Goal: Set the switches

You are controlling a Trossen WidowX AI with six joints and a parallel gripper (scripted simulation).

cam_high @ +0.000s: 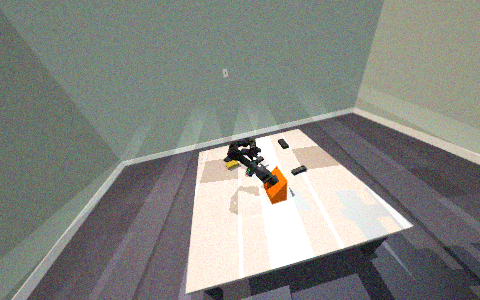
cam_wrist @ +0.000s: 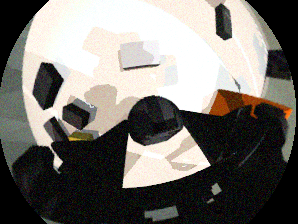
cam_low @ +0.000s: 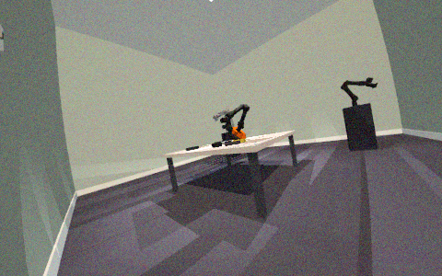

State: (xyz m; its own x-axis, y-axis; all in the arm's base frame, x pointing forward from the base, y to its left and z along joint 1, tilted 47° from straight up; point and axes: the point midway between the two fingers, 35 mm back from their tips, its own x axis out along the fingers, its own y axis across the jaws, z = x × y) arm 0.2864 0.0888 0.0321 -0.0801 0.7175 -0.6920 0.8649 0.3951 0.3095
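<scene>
Right now my gripper tip is 9 cm to the left of the grey box, 8 cm above it and 5 cm short of it. Round my gripper tip: yellow block 22 cm to the left, 14 cm ahead, 8 cm below.
</scene>
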